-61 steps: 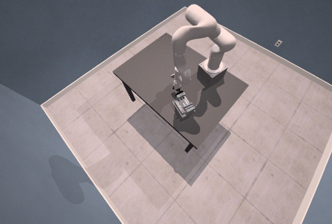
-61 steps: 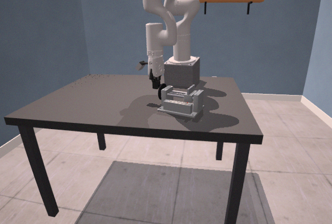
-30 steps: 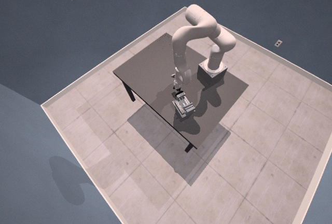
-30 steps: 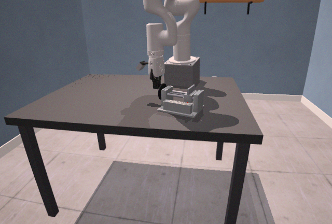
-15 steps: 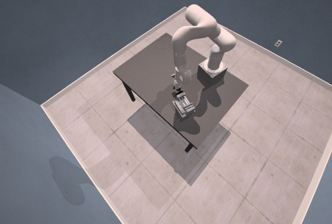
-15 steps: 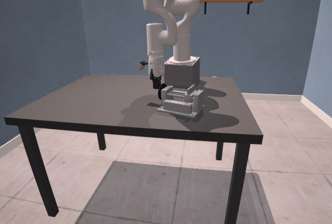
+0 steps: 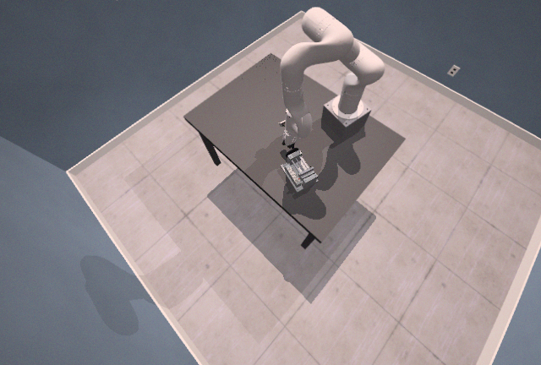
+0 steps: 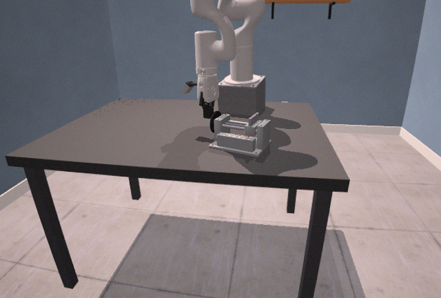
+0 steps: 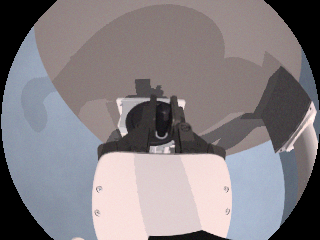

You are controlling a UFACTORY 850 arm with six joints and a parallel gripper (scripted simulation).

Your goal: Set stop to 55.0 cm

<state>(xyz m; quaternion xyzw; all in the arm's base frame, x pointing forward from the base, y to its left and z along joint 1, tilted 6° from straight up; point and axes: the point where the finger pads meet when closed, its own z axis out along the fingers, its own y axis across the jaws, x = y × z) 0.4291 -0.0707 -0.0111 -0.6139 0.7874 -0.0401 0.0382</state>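
Now: the dark handle 10 mm to the left of my hand. Round my hand: black handwheel: 10 mm ahead, 20 mm to the left, 10 mm below; grey stop fixture: 70 mm ahead, 190 mm to the left, 20 mm below.
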